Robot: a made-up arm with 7 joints.
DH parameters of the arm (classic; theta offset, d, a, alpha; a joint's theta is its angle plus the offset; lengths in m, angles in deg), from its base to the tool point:
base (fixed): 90 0.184 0 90
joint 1: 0 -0.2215 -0.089 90
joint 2: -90 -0.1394 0.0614 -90
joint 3: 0 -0.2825 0.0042 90
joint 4: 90 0.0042 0.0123 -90
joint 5: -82.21 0 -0.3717 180
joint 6: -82.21 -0.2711 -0.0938 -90
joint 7: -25.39 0 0.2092 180
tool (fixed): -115.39 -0.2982 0 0
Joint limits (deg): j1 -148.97..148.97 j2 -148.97..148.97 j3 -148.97..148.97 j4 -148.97..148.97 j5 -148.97..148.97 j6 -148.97..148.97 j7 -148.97..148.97
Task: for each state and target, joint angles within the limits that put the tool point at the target. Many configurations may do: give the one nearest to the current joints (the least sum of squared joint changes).
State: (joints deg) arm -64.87 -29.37 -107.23 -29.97 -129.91 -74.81 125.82
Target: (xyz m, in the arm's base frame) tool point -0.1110 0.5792 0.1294
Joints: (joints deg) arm -91.16 -35.53 -106.93 -33.99 -126.42 -86.90 118.06
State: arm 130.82 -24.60 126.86 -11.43 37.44 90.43 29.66
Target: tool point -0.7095 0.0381 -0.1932
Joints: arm 106.88 3.01 146.33 -37.61 59.83 66.89 29.95
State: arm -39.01 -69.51 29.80 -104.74 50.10 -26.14 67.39
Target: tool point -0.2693 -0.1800 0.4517
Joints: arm -9.92 -88.73 20.18 -109.49 51.99 3.62 44.93
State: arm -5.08 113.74 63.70 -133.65 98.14 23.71 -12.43
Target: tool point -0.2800 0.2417 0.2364
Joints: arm -13.51 112.31 61.50 -135.85 104.29 34.40 -19.45
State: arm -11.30 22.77 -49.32 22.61 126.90 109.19 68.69
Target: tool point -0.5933 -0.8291 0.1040
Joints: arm -5.22 52.88 -36.50 37.71 111.43 113.25 66.57
